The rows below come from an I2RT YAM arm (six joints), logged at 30 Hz.
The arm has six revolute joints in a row. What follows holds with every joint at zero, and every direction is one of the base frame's.
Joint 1 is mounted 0.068 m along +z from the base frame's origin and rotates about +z.
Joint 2 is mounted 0.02 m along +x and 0.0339 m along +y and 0.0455 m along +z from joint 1 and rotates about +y.
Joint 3 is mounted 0.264 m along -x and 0.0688 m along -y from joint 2 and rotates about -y.
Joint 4 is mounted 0.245 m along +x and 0.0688 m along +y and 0.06 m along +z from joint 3 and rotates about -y.
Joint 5 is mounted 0.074 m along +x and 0.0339 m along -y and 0.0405 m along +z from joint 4 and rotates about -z.
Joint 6 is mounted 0.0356 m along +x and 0.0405 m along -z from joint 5 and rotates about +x.
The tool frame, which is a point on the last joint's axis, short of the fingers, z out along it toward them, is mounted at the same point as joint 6; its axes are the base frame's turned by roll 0, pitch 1.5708 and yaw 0 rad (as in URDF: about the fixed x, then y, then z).
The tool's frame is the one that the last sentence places.
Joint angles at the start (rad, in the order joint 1, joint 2, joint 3, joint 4, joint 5, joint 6):
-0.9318, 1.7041, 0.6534, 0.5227, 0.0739, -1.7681
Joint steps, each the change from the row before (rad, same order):
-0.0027, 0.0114, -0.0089, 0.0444, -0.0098, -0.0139
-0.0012, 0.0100, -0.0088, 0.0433, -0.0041, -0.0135
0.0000, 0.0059, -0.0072, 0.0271, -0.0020, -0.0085
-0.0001, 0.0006, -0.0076, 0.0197, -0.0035, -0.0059
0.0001, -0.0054, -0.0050, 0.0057, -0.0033, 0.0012
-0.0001, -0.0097, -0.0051, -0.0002, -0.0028, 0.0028
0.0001, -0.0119, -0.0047, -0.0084, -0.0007, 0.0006
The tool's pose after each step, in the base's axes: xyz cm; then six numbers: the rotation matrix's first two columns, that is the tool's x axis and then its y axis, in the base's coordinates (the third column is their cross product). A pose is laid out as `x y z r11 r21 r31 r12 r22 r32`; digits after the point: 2 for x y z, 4 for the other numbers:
19.07 -26.20 13.56 -0.7573 -0.6171 0.2138 -0.4558 0.2649 -0.8498
19.07 -26.24 13.44 -0.7532 -0.6183 0.2247 -0.4528 0.2396 -0.8588
19.06 -26.22 13.33 -0.7503 -0.6191 0.2318 -0.4519 0.2243 -0.8634
19.02 -26.14 13.31 -0.7476 -0.6208 0.2361 -0.4500 0.2120 -0.8675
18.97 -26.05 13.40 -0.7474 -0.6218 0.2340 -0.4456 0.2079 -0.8708
18.89 -25.93 13.56 -0.7479 -0.6224 0.2306 -0.4408 0.2061 -0.8736
18.79 -25.78 13.71 -0.7476 -0.6231 0.2297 -0.4409 0.2071 -0.8733

